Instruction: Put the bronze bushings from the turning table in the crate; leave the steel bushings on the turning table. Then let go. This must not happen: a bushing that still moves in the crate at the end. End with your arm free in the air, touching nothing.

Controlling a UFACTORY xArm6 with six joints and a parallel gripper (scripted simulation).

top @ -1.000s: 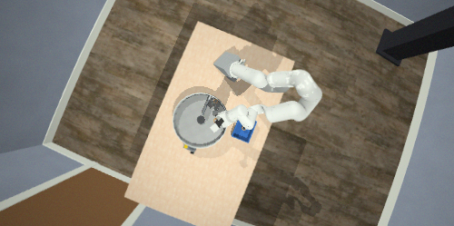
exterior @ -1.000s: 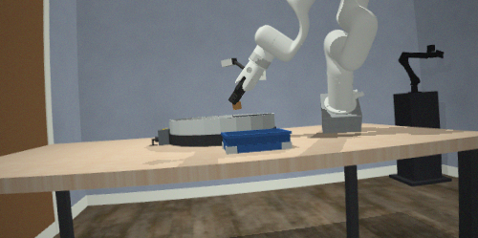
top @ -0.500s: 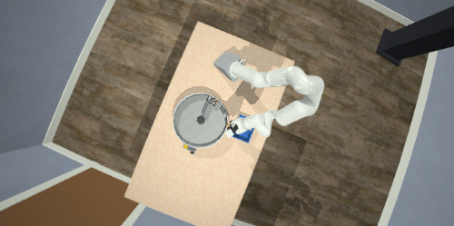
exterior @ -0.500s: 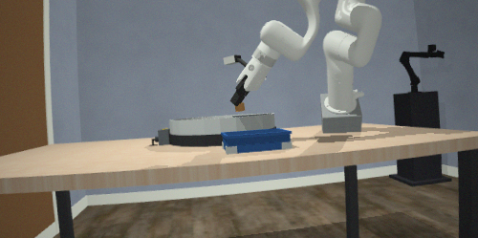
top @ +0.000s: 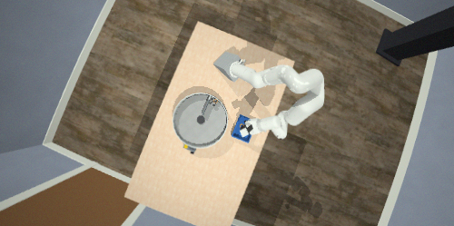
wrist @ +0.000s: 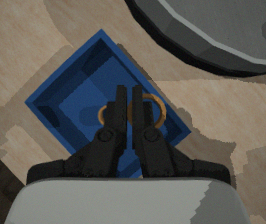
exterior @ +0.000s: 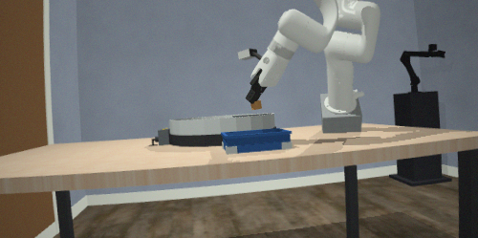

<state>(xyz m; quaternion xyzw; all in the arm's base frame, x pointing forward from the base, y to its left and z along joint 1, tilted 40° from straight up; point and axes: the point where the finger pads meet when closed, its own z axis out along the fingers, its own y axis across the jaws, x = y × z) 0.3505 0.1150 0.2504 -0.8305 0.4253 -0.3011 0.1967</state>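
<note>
Now: the blue crate 10 mm ahead of my hand, 30 mm to the left of it and 130 mm below it. Round my hand: grey turning table (100 mm ahead, 310 mm to the right, 110 mm below).
</note>
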